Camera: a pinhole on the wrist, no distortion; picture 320 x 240 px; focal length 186.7 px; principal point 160.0 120.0 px. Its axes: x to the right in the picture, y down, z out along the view. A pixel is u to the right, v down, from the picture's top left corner.
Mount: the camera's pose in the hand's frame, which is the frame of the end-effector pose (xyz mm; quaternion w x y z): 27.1 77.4 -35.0 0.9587 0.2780 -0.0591 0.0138
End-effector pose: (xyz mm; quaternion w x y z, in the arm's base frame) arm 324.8 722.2 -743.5 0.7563 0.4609 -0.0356 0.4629
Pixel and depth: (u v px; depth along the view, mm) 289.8 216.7 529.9
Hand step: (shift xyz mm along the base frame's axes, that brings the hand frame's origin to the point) 388.6 -220.5 513.2
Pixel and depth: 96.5 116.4 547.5
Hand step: 188.8 -465.2 -24.7
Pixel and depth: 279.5 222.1 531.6
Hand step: 365.0 -242.8 511.6
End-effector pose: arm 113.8 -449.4 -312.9 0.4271 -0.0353 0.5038 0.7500
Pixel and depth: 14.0 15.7 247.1
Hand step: 259.1 -29.5 1.8
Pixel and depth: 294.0 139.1 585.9
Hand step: 90.6 676.9 -55.5
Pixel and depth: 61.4 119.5 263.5
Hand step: 194.2 56.6 103.9
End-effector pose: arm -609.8 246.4 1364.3 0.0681 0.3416 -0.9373 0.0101
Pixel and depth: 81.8 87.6 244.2
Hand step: 114.4 -14.1 -149.2
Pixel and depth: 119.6 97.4 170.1
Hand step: 28.4 -12.8 -95.7
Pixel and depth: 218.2 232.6 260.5
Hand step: -132.3 -9.5 -262.6
